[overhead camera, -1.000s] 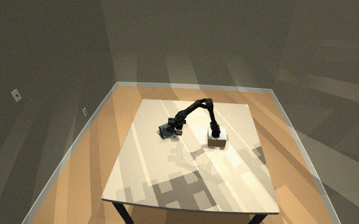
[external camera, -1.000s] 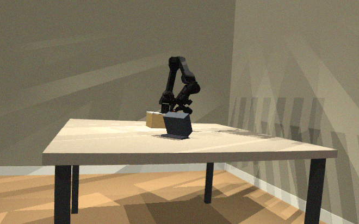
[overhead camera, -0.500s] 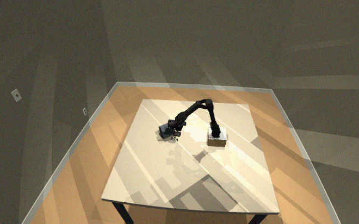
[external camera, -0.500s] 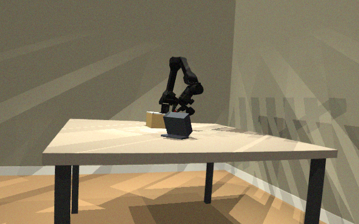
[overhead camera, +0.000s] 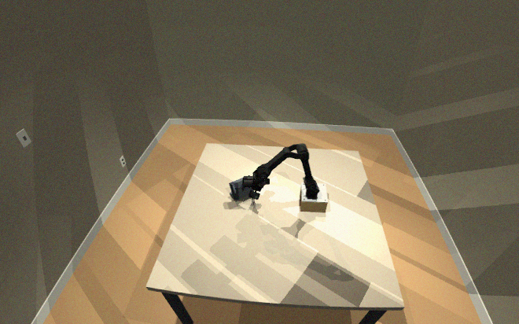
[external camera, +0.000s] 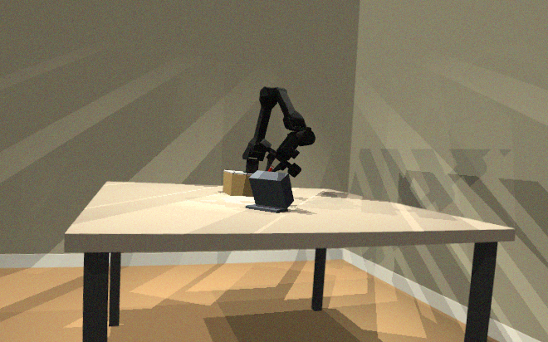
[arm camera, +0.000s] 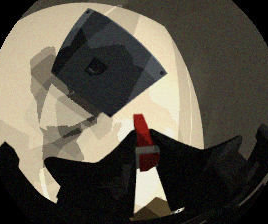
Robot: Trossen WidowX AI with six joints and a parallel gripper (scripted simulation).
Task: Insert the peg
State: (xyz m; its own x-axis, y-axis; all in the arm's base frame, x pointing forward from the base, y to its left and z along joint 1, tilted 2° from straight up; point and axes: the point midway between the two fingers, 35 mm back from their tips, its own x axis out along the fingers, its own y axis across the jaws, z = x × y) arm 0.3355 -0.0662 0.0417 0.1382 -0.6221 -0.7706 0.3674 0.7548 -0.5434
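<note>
Now: gripper tip 100 mm short of the sloped panel, 20 mm to the left of it and 50 mm above it. The rest, counted from my gripper tip: red peg 10 mm to the left, 10 mm above.
</note>
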